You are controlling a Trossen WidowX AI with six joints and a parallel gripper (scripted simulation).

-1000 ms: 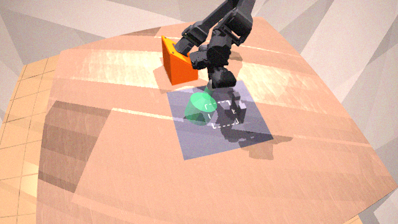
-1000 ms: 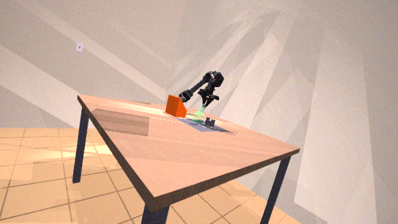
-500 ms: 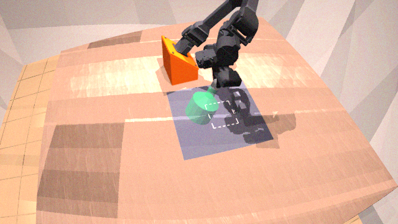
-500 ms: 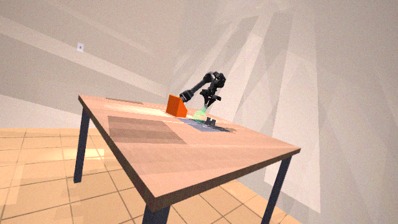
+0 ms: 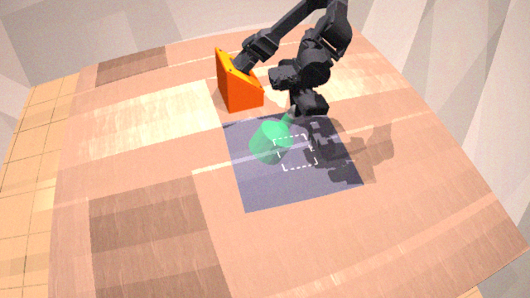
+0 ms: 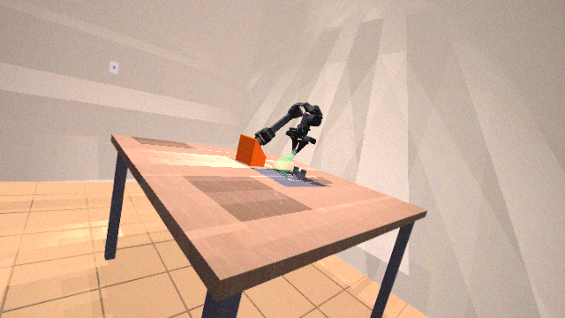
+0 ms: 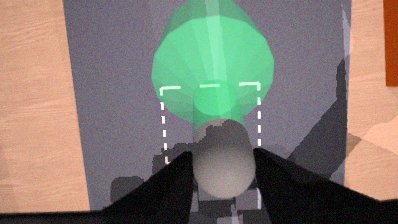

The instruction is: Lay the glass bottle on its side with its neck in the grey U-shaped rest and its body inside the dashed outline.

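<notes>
The green glass bottle lies 30 mm to the right of my gripper tip and 40 mm below it. Round my gripper tip: grey-blue mat: 140 mm below.
</notes>
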